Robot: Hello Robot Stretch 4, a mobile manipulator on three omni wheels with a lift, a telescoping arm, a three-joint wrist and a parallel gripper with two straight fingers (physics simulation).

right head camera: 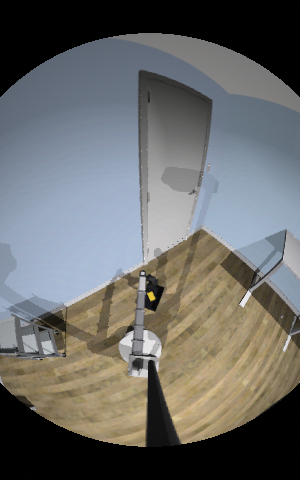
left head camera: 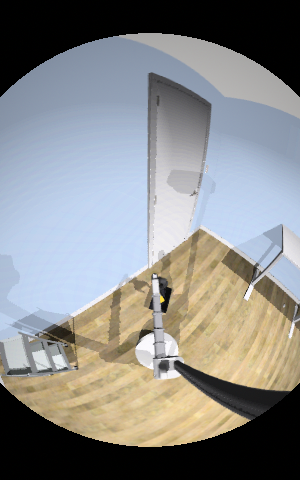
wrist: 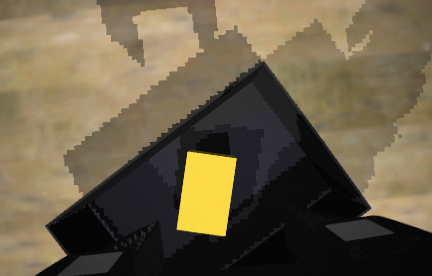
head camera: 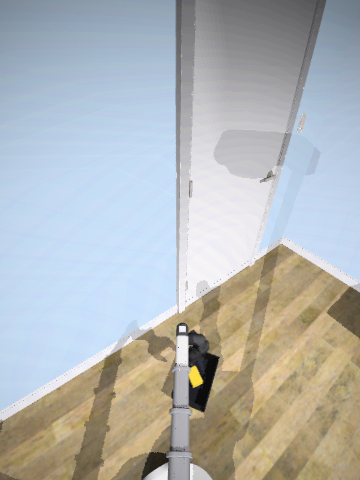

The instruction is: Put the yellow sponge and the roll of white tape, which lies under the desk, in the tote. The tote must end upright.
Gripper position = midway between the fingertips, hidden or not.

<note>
I see my gripper (wrist: pixel 223 233), a yellow sponge (wrist: pixel 208 180), a black tote (head camera: pixel 207 365) and a white door (head camera: pixel 239 78).
The black tote is seen too in the wrist view (wrist: pixel 281 160). The white door also shows in the right head camera view (right head camera: pixel 174 119) and in the left head camera view (left head camera: pixel 178 119).
</note>
